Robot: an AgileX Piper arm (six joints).
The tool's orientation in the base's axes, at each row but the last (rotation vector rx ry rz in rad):
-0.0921, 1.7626, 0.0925
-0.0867, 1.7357, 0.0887
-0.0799, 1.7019, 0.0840
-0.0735, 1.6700, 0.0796
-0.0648, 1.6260, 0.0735
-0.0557, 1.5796, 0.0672
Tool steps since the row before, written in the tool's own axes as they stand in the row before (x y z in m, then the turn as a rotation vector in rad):
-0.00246, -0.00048, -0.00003, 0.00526, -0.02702, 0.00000
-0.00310, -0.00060, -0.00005, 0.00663, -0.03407, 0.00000
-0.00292, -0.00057, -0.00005, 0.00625, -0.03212, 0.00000
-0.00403, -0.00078, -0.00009, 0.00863, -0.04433, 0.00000
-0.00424, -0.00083, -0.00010, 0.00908, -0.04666, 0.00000
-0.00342, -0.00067, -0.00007, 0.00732, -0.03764, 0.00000
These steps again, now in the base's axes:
0.00050, -0.00045, 0.00241, 0.00205, -0.02690, -0.00547
0.00053, -0.00058, 0.00306, 0.00259, -0.03392, -0.00689
0.00039, -0.00056, 0.00290, 0.00244, -0.03198, -0.00649
0.00039, -0.00078, 0.00401, 0.00337, -0.04413, -0.00897
0.00021, -0.00085, 0.00423, 0.00355, -0.04645, -0.00944
0.00002, -0.00070, 0.00342, 0.00286, -0.03747, -0.00761

